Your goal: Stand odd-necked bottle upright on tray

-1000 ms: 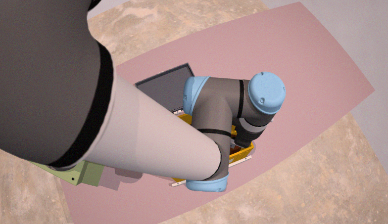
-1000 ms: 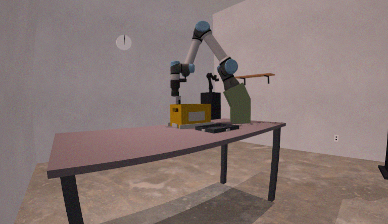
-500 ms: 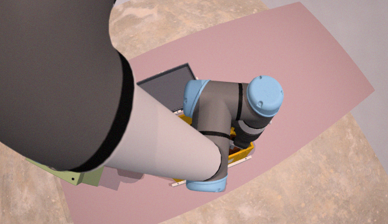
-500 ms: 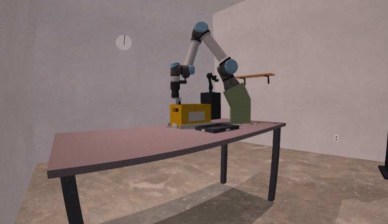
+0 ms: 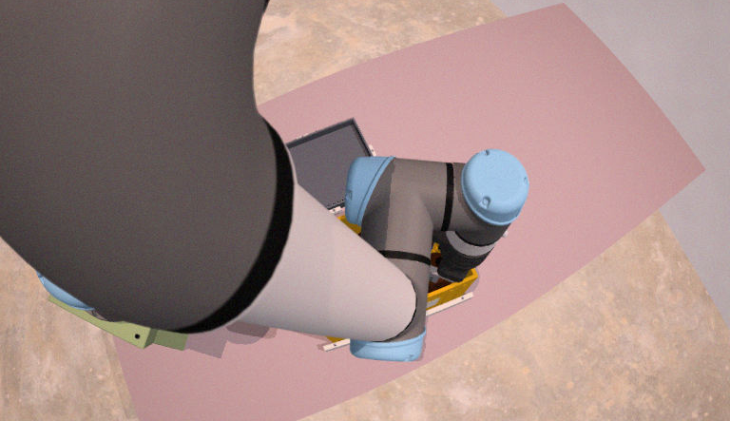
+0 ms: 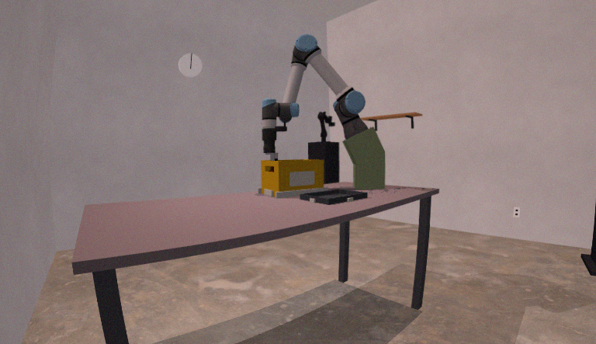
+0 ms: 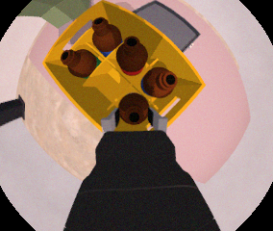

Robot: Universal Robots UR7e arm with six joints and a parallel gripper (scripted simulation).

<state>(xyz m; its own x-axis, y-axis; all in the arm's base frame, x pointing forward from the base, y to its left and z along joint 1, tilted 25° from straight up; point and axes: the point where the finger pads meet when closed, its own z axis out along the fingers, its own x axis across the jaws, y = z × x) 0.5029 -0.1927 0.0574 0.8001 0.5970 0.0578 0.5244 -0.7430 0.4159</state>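
My gripper is now 8 cm above the glass bottle. Also, from my hand: dark tray: 34 cm to the left, 15 cm below, 7 cm behind; then crate: 8 cm below, 8 cm behind, 6 cm to the left.
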